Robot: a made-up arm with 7 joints.
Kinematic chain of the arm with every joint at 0, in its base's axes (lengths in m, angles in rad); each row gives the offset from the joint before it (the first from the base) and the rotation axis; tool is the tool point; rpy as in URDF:
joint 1: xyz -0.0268 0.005 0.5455 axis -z
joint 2: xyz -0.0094 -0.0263 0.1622 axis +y
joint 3: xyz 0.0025 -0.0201 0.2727 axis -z
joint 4: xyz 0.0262 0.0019 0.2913 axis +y
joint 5: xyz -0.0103 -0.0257 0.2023 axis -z
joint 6: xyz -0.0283 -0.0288 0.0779 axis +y
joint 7: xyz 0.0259 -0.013 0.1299 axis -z
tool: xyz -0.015 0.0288 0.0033 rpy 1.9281 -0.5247 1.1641
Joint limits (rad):
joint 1: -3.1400..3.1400
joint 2: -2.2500..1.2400
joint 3: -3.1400..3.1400
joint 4: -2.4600..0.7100
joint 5: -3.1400..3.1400
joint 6: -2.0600..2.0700
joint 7: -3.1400..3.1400
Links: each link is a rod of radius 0.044 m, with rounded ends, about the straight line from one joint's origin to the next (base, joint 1, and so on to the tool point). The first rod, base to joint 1, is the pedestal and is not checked.
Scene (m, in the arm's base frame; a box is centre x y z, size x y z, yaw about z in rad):
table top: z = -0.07
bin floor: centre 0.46 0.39 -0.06 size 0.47 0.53 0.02 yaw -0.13
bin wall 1: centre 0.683 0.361 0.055 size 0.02 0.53 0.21 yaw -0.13
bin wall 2: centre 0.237 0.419 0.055 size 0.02 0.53 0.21 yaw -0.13
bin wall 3: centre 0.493 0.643 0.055 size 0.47 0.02 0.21 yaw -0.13
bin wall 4: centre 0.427 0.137 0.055 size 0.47 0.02 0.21 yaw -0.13
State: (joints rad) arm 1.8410 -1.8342 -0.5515 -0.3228 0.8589 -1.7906 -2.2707
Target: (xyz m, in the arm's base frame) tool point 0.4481 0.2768 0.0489
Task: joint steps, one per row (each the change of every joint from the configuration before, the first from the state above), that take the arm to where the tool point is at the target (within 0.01 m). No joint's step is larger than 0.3 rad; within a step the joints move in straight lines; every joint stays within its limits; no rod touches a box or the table.
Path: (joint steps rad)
1: 0.1656 0.1275 0.0759 -0.1744 0.1372 -0.0898 -0.2187
2: 0.1656 0.1275 0.0759 -0.1744 0.1371 -0.0898 -0.2187
3: 0.1656 0.1274 0.0760 -0.1744 0.1372 -0.0898 -0.2186
4: 0.1044 -0.2650 0.0036 0.2375 -0.0647 0.1512 0.2055
5: 0.1043 -0.2651 0.0035 0.2376 -0.0648 0.1512 0.2055
6: 0.1044 -0.2650 0.0036 0.2376 -0.0647 0.1512 0.2055

